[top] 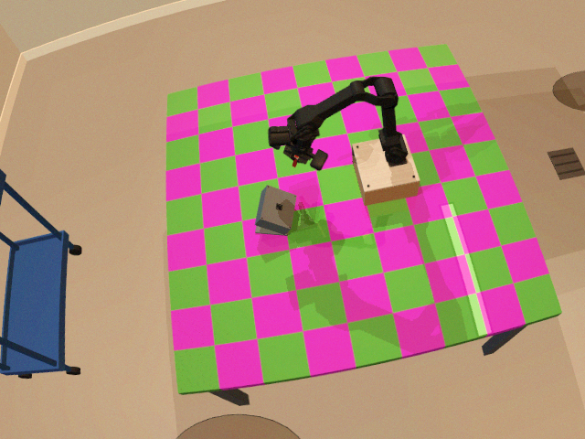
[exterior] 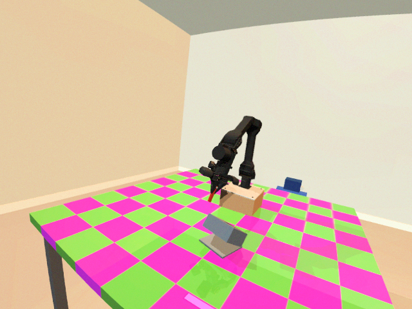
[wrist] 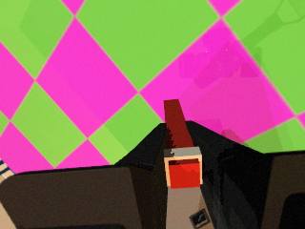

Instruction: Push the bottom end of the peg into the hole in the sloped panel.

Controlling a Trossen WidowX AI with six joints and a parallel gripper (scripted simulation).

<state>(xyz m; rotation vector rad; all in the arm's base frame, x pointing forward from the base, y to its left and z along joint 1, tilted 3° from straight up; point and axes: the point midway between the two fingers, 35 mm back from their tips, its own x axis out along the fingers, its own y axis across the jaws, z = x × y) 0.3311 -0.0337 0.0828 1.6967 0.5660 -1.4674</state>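
My gripper tip is now 100 mm short of the grey sloped panel, 120 mm to the right of it and 90 mm above it. The rest, counted from my gripper tip: red square peg 20 mm above.
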